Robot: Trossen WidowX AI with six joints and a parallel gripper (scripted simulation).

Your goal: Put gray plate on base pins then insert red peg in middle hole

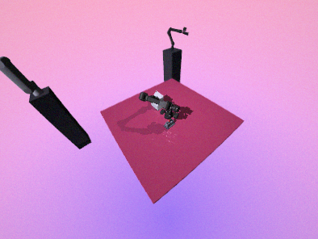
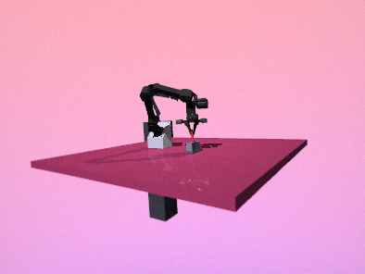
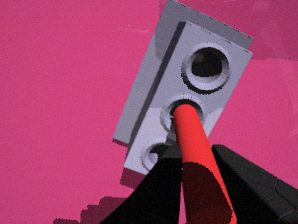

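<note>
My gripper tip is now 5 cm above the gray plate. From my gripper tip the other things lie so: gray base 9 cm below; red peg right at my gripper tip.
</note>
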